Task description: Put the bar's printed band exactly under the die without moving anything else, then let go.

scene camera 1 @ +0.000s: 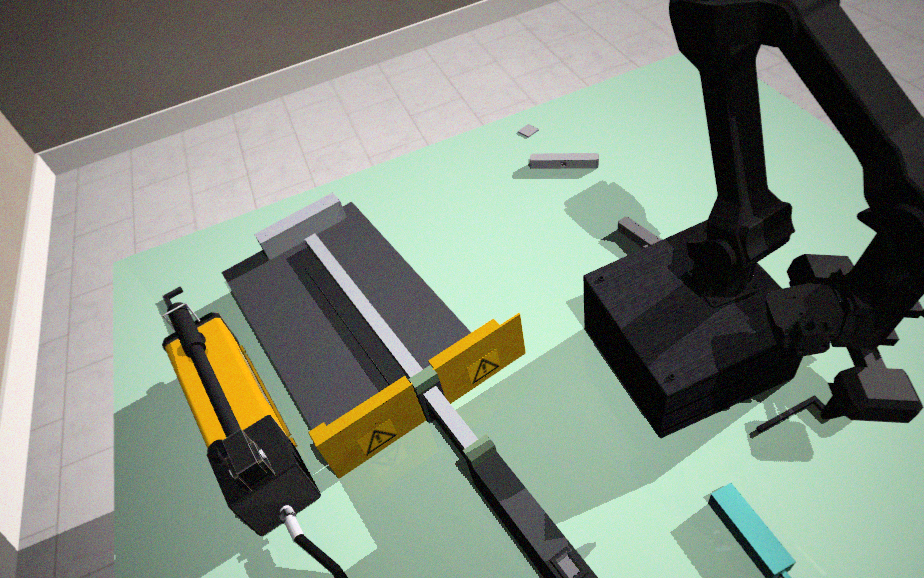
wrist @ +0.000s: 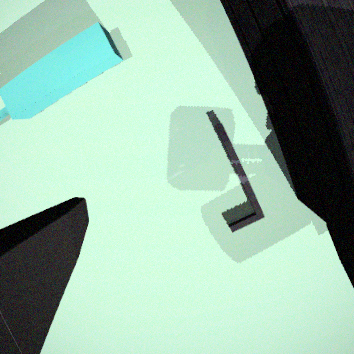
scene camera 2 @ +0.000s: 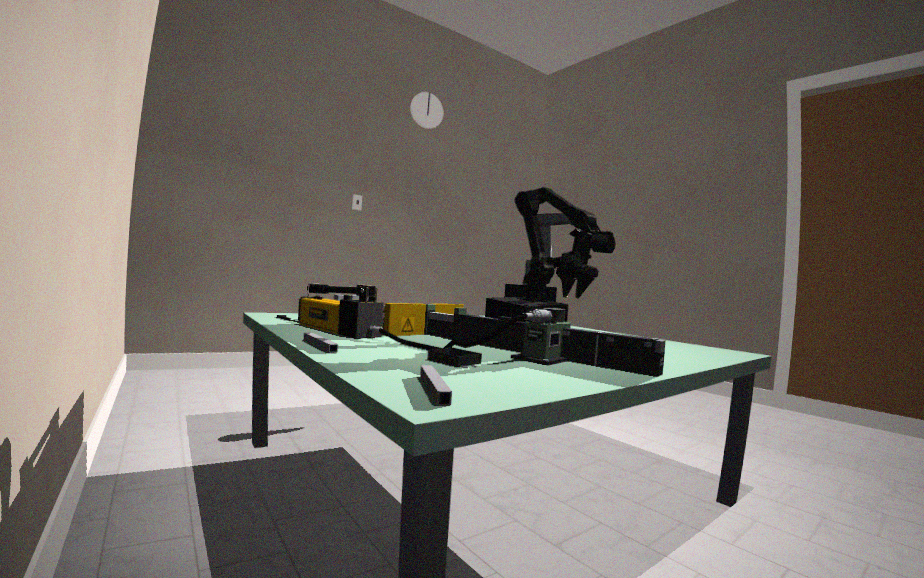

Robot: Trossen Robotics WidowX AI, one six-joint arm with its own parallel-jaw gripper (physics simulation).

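Places are measured from the arm's base along level axes (x down, y left, z ahead), in centimetres.
Where they show: gripper, fingertip midpoint: (scene camera 1: 811, 379) (wrist: 210, 211) (scene camera 2: 570, 297); arm's base, link origin: (scene camera 1: 721, 281) (scene camera 2: 535, 300).
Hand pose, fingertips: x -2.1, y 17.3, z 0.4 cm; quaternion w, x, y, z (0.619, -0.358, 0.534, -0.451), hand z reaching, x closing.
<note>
Things, the pixels of their top centre, and the offset from my fingertips. "spot": a spot on its surface instead. Level surfaces: height alone.
- dark grey bed, surface height: dx +9.1 cm
- yellow guard, surface spot: (scene camera 1: 381, 426) (scene camera 2: 411, 318) spot: dx +9.1, dy -18.1, dz +46.7 cm
- black hex key, top centre: (wrist: 227, 179) (scene camera 1: 795, 420) dx +13.5, dy -1.6, dz -2.7 cm
- cyan block, top centre: (wrist: 4, 104) (scene camera 1: 785, 568) dx +11.3, dy +13.4, dz +9.6 cm
- black unit, surface spot: (scene camera 1: 228, 388) spot: dx +5.7, dy -29.8, dz +65.2 cm
A long pale bar (scene camera 1: 361, 299) lies along the dark grey bed (scene camera 1: 415, 299) in scene camera 1 and reaches the gap in the yellow guard (scene camera 1: 381, 426) (scene camera 2: 407, 318). A pale length continues past the guard towards a long dark channel (scene camera 1: 521, 507) (scene camera 2: 613, 351). I cannot make out a printed band or identify the die. My gripper (scene camera 2: 573, 295) (wrist: 210, 211) is open and empty, raised above the table beside the arm's base, well away from the bar. In the wrist view its left finger shows plainly; the right one blends into the dark base.
A black hex key (scene camera 1: 783, 416) (wrist: 232, 160) and a cyan block (scene camera 1: 749, 528) (wrist: 60, 75) lie near the black arm base (scene camera 1: 620, 340). A yellow and black unit (scene camera 1: 228, 388) (scene camera 2: 318, 315) stands beside the bed. Short grey bars (scene camera 1: 564, 161) (scene camera 2: 436, 385) lie on the table.
</note>
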